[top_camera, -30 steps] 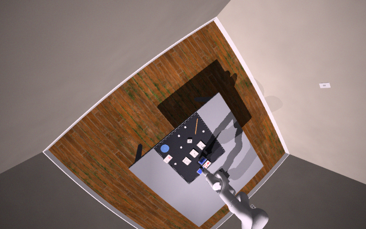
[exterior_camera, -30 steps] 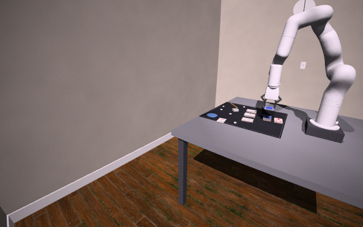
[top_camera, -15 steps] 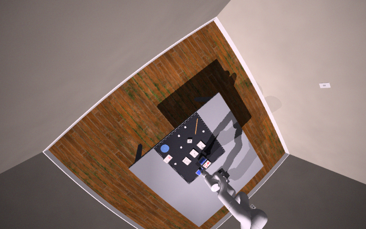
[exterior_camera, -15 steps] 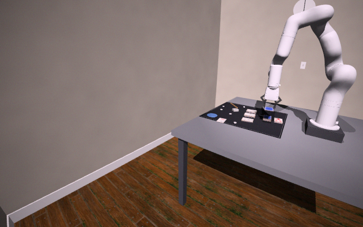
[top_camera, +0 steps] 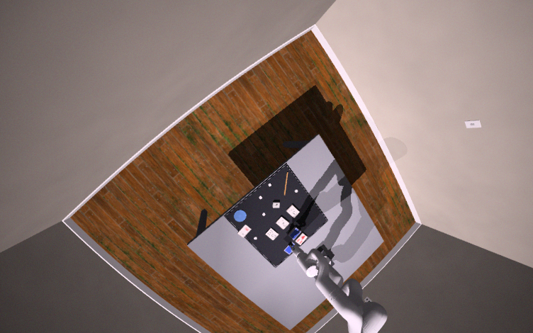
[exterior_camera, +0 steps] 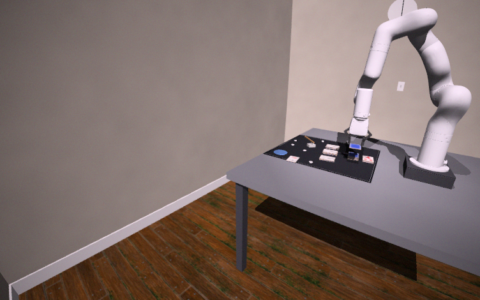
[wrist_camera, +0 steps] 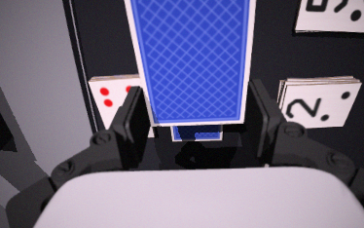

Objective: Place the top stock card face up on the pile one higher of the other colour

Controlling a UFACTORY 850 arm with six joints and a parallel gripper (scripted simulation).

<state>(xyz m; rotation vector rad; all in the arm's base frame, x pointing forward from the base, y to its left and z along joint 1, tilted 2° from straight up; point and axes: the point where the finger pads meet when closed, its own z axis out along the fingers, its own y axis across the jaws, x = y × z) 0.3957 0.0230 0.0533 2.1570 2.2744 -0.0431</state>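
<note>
The red 4 card is 30 mm to the left of my hand and 10 mm below it. The rest, counted from my hand: red 4: 110 mm below, 90 mm behind, 70 mm to the right; then black 5: 140 mm ahead, 110 mm below, 50 mm to the left; then black 2: 150 mm ahead, 110 mm below, 70 mm to the right.
</note>
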